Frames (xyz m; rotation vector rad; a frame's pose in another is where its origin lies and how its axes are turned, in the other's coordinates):
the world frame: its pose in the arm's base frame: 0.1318 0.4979 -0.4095 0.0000 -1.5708 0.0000
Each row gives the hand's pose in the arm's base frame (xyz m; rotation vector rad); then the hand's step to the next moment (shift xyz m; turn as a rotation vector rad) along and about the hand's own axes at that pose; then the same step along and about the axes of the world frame.
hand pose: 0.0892 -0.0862 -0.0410 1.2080 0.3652 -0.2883
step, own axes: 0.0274 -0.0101 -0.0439 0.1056 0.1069 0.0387
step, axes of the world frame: -0.0337 0.0375 -0.0154 0.0584 -0.0036 -0.1437
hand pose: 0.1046 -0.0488 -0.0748 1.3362 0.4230 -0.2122
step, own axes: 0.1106 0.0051 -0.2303 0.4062 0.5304 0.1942
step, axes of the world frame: -0.0808 0.2344 -0.0617 0.3390 -0.0305 -0.6068
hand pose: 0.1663 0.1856 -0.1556 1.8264 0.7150 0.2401
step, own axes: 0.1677 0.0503 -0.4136 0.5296 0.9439 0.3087
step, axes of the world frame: 0.1708 0.4123 0.0508 0.6511 -0.1370 -0.9077
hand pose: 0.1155 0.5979 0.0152 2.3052 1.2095 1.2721
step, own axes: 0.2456 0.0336 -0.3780 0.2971 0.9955 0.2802
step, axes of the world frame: 0.3861 0.1019 0.2119 0.5600 -0.3509 -0.8492
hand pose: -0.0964 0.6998 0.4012 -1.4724 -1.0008 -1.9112
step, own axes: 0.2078 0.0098 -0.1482 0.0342 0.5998 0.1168
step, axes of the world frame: 0.1823 -0.1186 0.1339 0.1911 -0.2582 -0.5210
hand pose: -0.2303 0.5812 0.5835 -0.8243 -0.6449 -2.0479
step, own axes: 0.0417 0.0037 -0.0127 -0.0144 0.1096 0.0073
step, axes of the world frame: 0.0231 -0.0314 0.0199 0.0104 -0.0465 -0.1000
